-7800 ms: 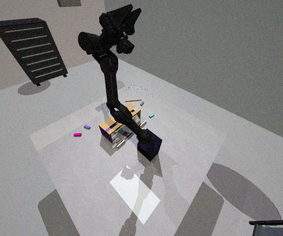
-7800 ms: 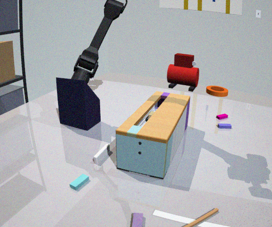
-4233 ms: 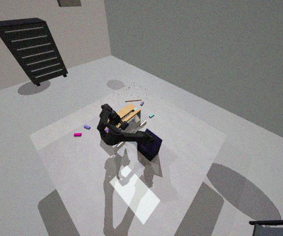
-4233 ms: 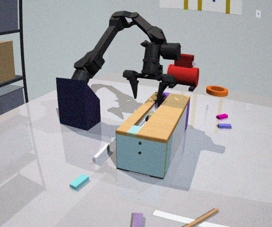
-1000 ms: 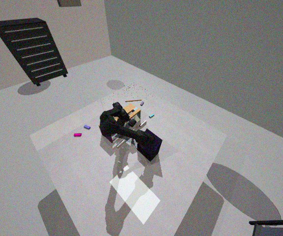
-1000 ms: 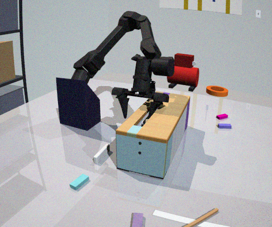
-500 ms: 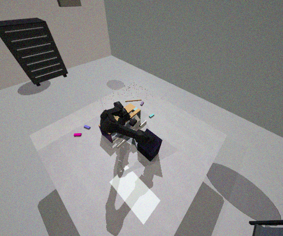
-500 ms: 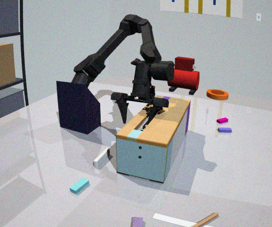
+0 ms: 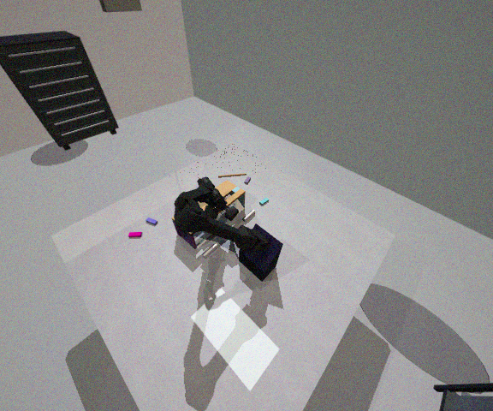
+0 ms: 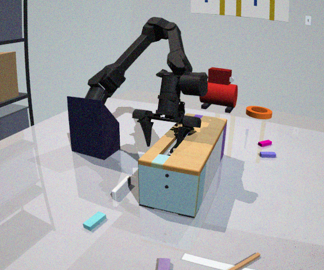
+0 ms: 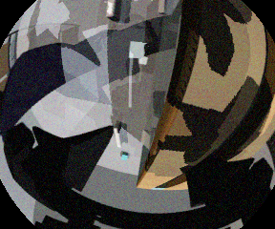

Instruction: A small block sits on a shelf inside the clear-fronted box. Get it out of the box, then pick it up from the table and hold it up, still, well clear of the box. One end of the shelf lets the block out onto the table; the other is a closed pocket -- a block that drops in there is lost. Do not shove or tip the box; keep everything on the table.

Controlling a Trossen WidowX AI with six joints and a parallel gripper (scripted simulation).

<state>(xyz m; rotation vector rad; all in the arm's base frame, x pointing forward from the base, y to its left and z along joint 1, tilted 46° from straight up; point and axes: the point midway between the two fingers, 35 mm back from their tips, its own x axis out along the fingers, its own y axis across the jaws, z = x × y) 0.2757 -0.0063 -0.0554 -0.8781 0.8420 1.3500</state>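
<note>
The box lies 4 cm ahead of my gripper tip, 3 cm to the left of it and 3 cm below it. Round my gripper tip: purple brick 31 cm ahead, 27 cm to the left, 8 cm below; then tan block 6 cm ahead, 2 cm to the right; then cyan block 6 cm behind, 27 cm to the right, 8 cm below.
</note>
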